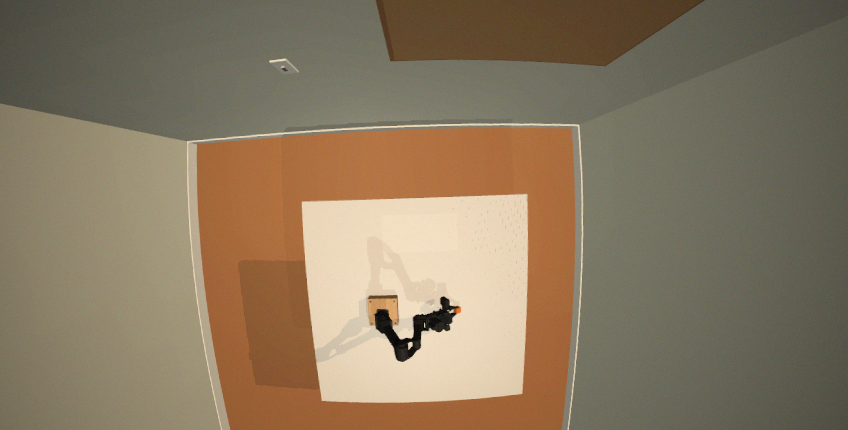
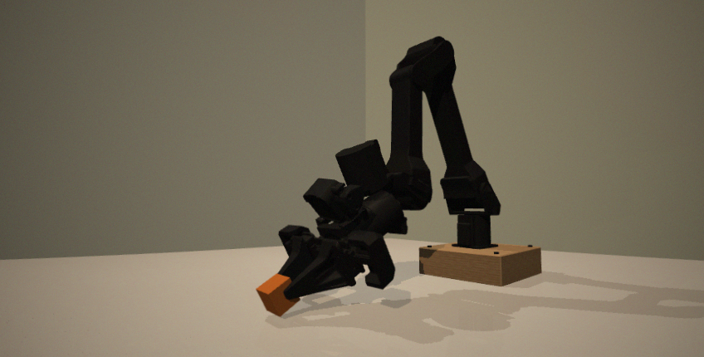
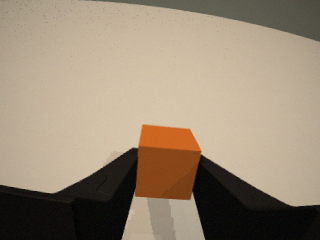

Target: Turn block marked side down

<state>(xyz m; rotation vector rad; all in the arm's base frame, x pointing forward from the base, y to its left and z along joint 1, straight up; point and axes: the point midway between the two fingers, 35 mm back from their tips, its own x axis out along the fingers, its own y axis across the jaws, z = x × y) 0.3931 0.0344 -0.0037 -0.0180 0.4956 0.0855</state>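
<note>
Right now my gripper tip is 10 mm above the orange block.
</note>
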